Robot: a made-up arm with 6 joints.
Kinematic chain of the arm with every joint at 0, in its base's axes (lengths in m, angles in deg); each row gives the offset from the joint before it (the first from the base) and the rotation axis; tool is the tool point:
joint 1: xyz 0 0 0.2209 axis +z
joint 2: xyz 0 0 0 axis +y
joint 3: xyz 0 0 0.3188 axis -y
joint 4: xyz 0 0 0 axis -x
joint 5: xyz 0.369 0 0 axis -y
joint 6: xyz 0 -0.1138 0 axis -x
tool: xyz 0 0 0
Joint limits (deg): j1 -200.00..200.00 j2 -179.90..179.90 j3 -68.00..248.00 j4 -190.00..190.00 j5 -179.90..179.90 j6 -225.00..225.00
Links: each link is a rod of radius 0.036 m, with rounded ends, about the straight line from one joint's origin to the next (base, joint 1, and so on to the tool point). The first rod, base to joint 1, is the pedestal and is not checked.
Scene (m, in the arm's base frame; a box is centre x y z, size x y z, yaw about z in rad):
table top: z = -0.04
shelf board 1: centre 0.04 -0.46 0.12 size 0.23 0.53 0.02 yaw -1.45
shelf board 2: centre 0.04 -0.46 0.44 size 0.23 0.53 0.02 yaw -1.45
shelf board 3: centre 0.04 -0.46 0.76 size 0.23 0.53 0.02 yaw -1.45
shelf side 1: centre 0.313 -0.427 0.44 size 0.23 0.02 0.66 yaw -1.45
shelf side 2: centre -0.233 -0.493 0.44 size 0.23 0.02 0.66 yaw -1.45
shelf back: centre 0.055 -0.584 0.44 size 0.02 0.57 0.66 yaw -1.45
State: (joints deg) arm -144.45 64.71 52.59 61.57 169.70 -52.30
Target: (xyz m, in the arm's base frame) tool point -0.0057 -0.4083 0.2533
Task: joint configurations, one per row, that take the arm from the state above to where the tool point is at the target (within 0.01 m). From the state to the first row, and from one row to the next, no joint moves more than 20 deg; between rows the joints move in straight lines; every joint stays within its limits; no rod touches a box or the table.
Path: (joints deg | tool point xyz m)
1: -149.62 60.26 39.69 59.90 152.75 -48.51 | -0.5955 -0.2830 0.3416
2: -154.79 55.81 26.78 58.24 135.80 -44.71 | -0.5985 -0.2156 0.3056
3: -159.96 51.36 13.88 56.57 118.85 -40.92 | -0.5848 -0.1466 0.2708
4: -165.13 46.91 0.97 54.90 101.90 -37.12 | -0.5545 -0.0795 0.2383
5: -170.30 42.46 -11.93 53.23 84.96 -33.33 | -0.5085 -0.0178 0.2092
6: -153.63 33.64 -21.27 49.30 99.08 -36.49 | -0.4445 -0.1375 0.2340
7: -136.96 24.81 -30.62 45.36 113.20 -39.65 | -0.3541 -0.2213 0.2524
8: -120.28 15.99 -39.96 41.43 127.33 -42.81 | -0.2536 -0.2651 0.2638
9: -103.61 7.17 -49.31 37.50 141.45 -45.98 | -0.1587 -0.2716 0.2678
10: -86.94 -1.65 -58.65 33.56 155.58 -49.14 | -0.0816 -0.2493 0.2644
11: -70.27 -10.48 -68.00 29.63 169.70 -52.30 | -0.0298 -0.2100 0.2533
12: -77.56 6.28 -51.90 48.90 169.70 -52.30 | -0.0079 -0.3113 0.2695
13: -84.85 23.03 -35.79 68.18 169.70 -52.30 | -0.0057 -0.4083 0.2533

